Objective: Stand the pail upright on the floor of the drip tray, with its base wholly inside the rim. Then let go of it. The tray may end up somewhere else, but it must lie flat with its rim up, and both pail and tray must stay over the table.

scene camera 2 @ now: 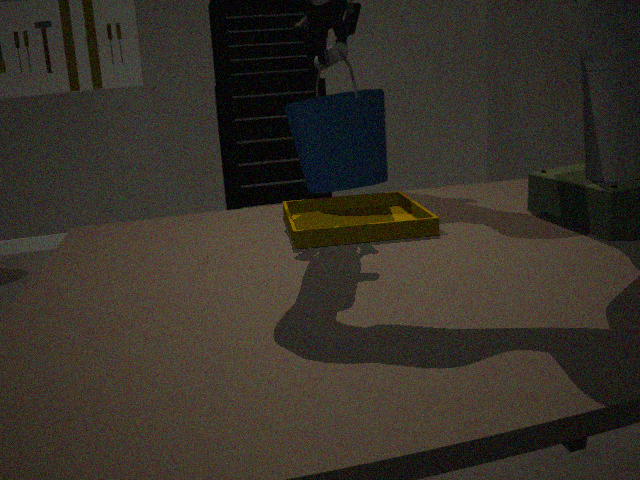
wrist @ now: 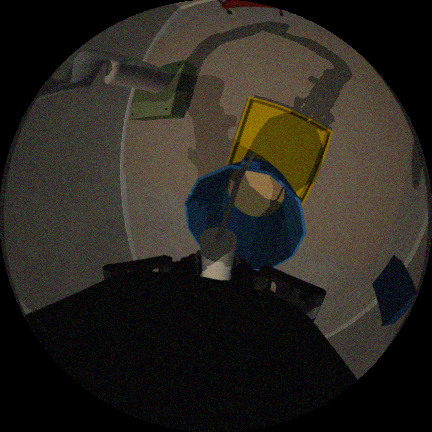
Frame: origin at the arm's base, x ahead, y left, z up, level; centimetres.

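Where they show: gripper, fingertip midpoint: (scene camera 2: pixel 334 61) (wrist: pixel 217 260); arm's base, origin of the base link: (scene camera 2: pixel 614 175) (wrist: pixel 160 81).
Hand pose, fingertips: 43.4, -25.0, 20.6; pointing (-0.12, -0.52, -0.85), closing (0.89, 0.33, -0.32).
Things, the pixels of their centre, and the offset from my fingertips, as dx, dy, dz. Level surfaces: height alone.
- yellow drip tray, body centre: (scene camera 2: pixel 353 216) (wrist: pixel 278 148) -1.0, +14.7, -27.0
- pale grip, body centre: (wrist: pixel 216 271) (scene camera 2: pixel 330 56) +0.6, -0.7, +1.0
- table, its level: dz -28.4
The blue pail (scene camera 2: pixel 341 142) (wrist: pixel 272 240) hangs from its handle in the air, a little tilted. In the scene view its base shows just above the back rim of the tray. The yellow drip tray (scene camera 2: pixel 361 235) (wrist: pixel 245 124) lies flat on the table, rim up, with a dark shadow across its floor. In the wrist view the pail hides the tray's near part. My gripper (scene camera 2: pixel 330 50) (wrist: pixel 217 260) is above the pail, shut on the pale grip (wrist: pixel 217 250) of its handle. The exact gap between pail and tray cannot be told.
A green block (scene camera 2: pixel 563 201) (wrist: pixel 152 107) stands at the table's right in the scene view, with a grey upright part by it. The table (scene camera 2: pixel 180 310) has a dark front edge. A dark blue object (wrist: pixel 395 292) shows at the right of the wrist view.
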